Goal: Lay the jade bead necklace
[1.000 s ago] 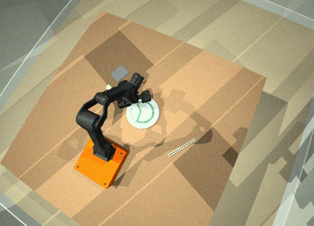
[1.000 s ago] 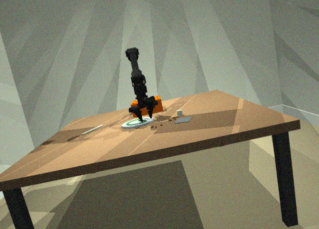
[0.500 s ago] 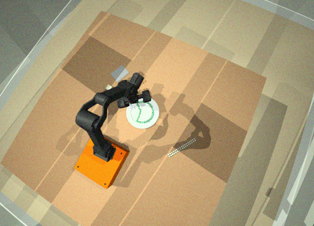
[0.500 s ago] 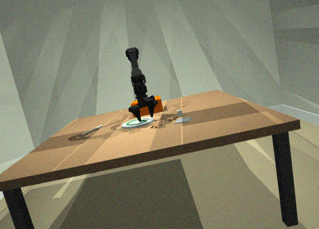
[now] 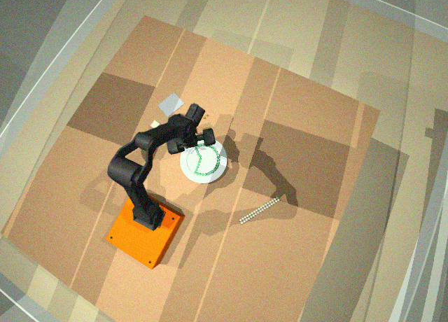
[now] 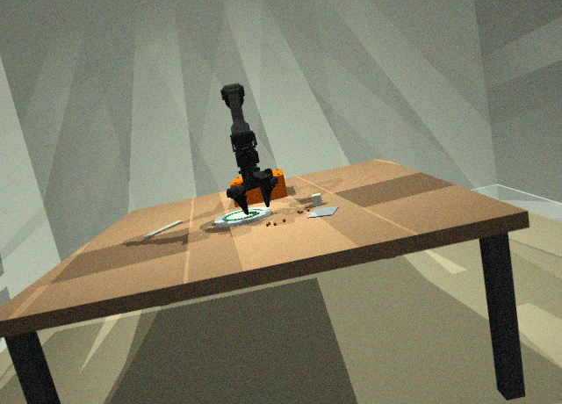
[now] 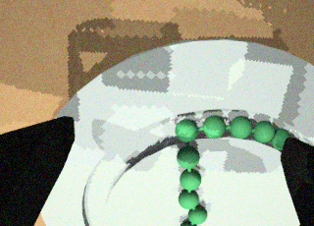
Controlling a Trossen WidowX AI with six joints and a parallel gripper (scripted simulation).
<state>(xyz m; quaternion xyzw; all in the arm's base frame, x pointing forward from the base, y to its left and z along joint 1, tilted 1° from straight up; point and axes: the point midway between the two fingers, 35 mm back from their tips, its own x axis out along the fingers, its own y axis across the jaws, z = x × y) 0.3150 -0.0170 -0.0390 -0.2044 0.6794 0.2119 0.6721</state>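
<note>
The round bead board lies 5 cm to the right of my gripper tip, 4 cm behind it and 1 cm below it. The rest, counted from my gripper tip: grey flat plate 19 cm to the left, 15 cm ahead, 2 cm below; then small white cube 20 cm to the left, 3 cm ahead.
</note>
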